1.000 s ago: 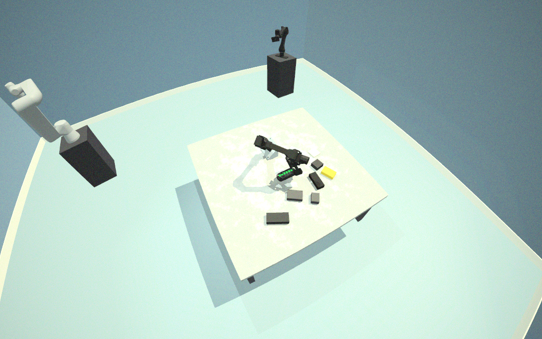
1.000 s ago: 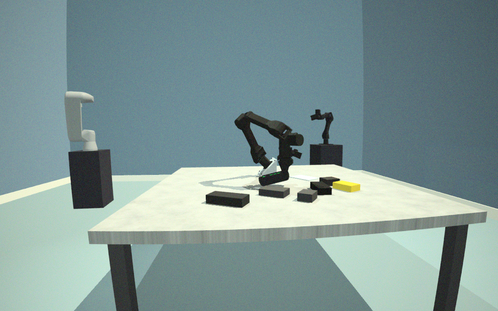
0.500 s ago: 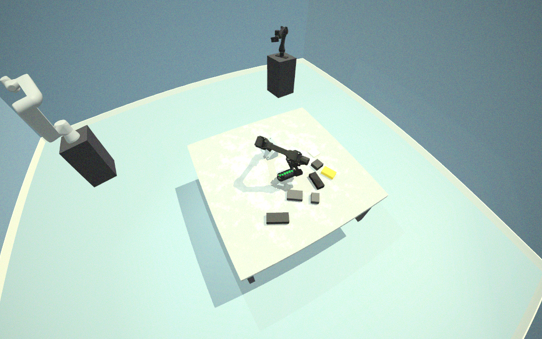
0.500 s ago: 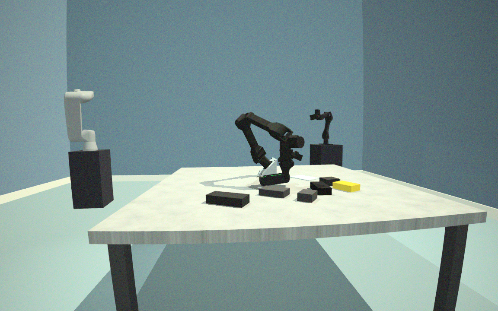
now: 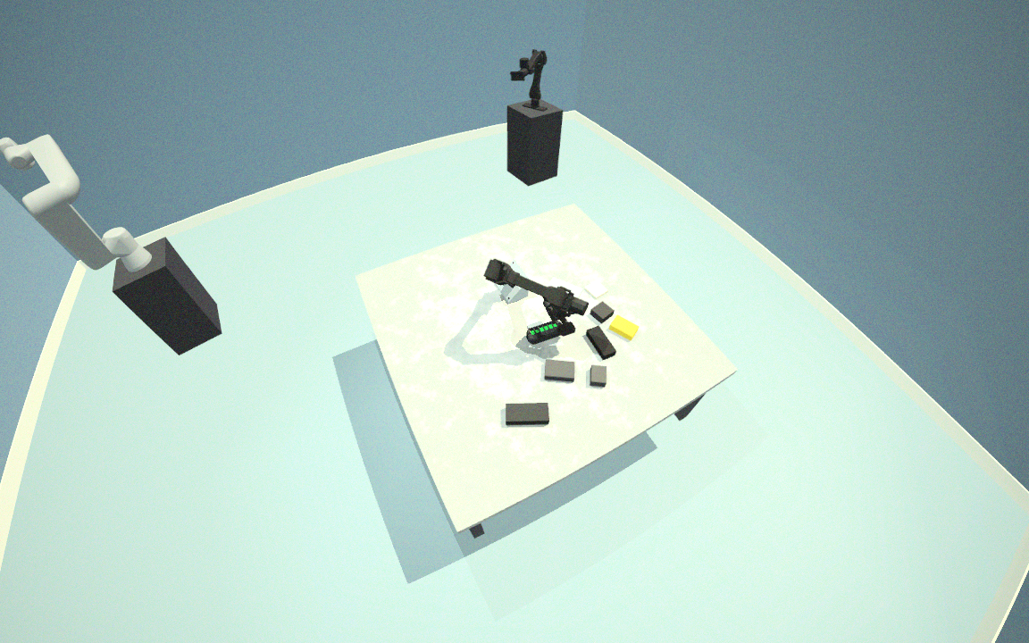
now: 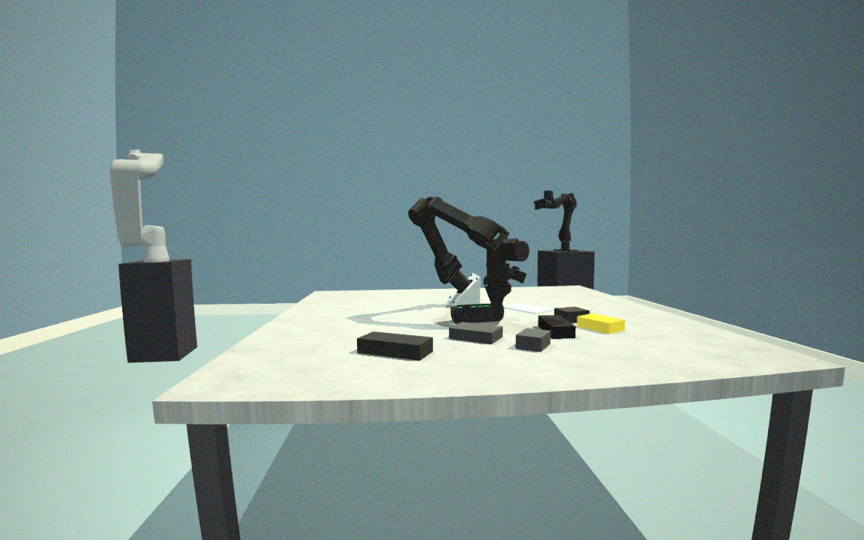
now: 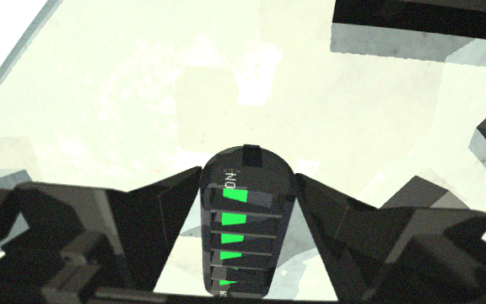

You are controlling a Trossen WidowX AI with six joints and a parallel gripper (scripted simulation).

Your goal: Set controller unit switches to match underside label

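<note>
Right now the flat grey block is 160 mm ahead of my gripper tip, 110 mm to the right of it and 20 mm below it. The rest, counted from my gripper tip: white sheet (90 mm behind, 310 mm to the left, 30 mm below); then yellow block (160 mm ahead, 250 mm to the left, 20 mm below); then small grey cube (270 mm ahead, 10 mm to the right, 10 mm below).
</note>
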